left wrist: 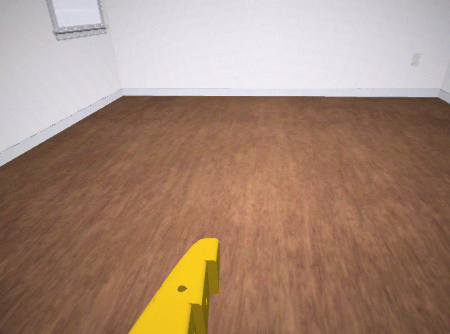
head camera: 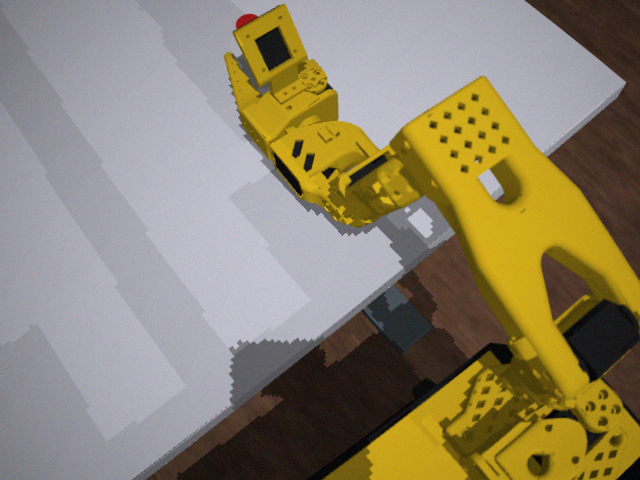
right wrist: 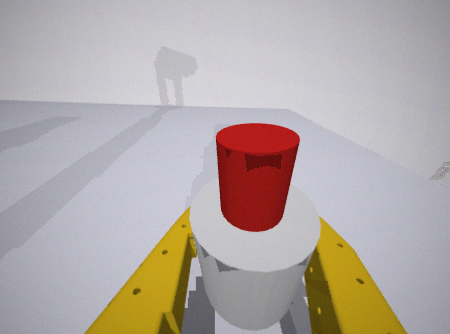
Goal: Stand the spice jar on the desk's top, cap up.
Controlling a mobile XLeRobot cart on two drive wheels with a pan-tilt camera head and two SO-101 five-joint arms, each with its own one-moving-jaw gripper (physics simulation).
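Places are measured from the left arm's base along level axes (x ahead, y left, z up), in centimetres.
Pixels of known places: left hand, its tool point: (left wrist: 218, 258); right hand, its tool point: (head camera: 231, 56) (right wrist: 205, 212); right arm's base, origin of its link: (head camera: 556, 424).
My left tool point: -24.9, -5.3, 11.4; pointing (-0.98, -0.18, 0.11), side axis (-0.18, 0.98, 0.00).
Ahead of a thing's pixels: the offset from my left tool point to its middle, as dx, dy, dz. Level surfaces: height alone.
The spice jar, a whitish cylinder {+60.1, -26.5, -9.9} (right wrist: 252, 287) with a red cap {+60.1, -26.4, -8.0} (head camera: 247, 21) (right wrist: 256, 185), has its cap upward. My right gripper (head camera: 238, 57) (right wrist: 255, 212) is shut on the jar, with one jaw against each side of its body. The jar is over the pale desk {dz -16.9} (head camera: 449, 56) (right wrist: 375, 215); whether its base touches the top cannot be told. In the head camera most of the jar is hidden behind the gripper. My left gripper (left wrist: 220, 245) shows one notched jaw over the floor, so it is fully open, and it holds nothing.
The desk's near edge runs diagonally under my right arm (head camera: 516, 222). A dark grey-blue object (head camera: 405, 322) lies below that edge, beside the cart (head camera: 413, 439). Pale walls stand beyond the desk (right wrist: 325, 50) and beyond the brown floor {dz -88.9} (left wrist: 250, 175).
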